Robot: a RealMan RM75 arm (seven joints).
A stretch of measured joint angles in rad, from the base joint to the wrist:
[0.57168 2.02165 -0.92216 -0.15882 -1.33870 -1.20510 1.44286]
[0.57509 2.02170 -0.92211 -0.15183 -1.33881 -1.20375 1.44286]
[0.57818 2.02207 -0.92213 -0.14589 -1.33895 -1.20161 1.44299]
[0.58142 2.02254 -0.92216 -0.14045 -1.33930 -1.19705 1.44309]
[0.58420 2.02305 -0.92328 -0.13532 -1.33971 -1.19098 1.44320]
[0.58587 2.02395 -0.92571 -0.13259 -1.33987 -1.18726 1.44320]
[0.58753 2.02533 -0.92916 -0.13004 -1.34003 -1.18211 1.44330]
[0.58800 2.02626 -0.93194 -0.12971 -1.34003 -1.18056 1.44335]
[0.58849 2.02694 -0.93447 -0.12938 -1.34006 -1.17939 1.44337]
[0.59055 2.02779 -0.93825 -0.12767 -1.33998 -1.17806 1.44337]
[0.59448 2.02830 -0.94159 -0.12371 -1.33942 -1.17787 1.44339]
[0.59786 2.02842 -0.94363 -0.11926 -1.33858 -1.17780 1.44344]
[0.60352 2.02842 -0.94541 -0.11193 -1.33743 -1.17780 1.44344]
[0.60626 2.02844 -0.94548 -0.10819 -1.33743 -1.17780 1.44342]
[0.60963 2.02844 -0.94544 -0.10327 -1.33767 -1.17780 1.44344]
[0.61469 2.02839 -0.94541 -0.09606 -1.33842 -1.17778 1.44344]
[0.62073 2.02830 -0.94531 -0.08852 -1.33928 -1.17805 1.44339]
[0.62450 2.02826 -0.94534 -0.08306 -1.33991 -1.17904 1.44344]
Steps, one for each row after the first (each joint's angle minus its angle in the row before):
[0.00341 0.00005 0.00005 0.00699 -0.00011 0.00135 0.00000]
[0.00309 0.00037 -0.00002 0.00594 -0.00014 0.00214 0.00013]
[0.00324 0.00047 -0.00003 0.00544 -0.00035 0.00456 0.00010]
[0.00278 0.00051 -0.00112 0.00513 -0.00041 0.00607 0.00011]
[0.00167 0.00090 -0.00243 0.00273 -0.00016 0.00372 0.00000]
[0.00166 0.00138 -0.00345 0.00255 -0.00016 0.00515 0.00010]
[0.00047 0.00093 -0.00278 0.00033 0.00000 0.00155 0.00005]
[0.00049 0.00068 -0.00253 0.00033 -0.00003 0.00117 0.00002]
[0.00206 0.00085 -0.00378 0.00171 0.00008 0.00133 0.00000]
[0.00393 0.00051 -0.00334 0.00396 0.00056 0.00019 0.00002]
[0.00338 0.00012 -0.00204 0.00445 0.00084 0.00007 0.00005]
[0.00566 0.00000 -0.00178 0.00733 0.00115 0.00000 0.00000]
[0.00274 0.00002 -0.00007 0.00374 0.00000 0.00000 -0.00002]
[0.00337 0.00000 0.00004 0.00492 -0.00024 0.00000 0.00002]
[0.00506 -0.00005 0.00003 0.00721 -0.00075 0.00002 0.00000]
[0.00604 -0.00009 0.00010 0.00754 -0.00086 -0.00027 -0.00005]
[0.00377 -0.00004 -0.00003 0.00546 -0.00063 -0.00099 0.00005]

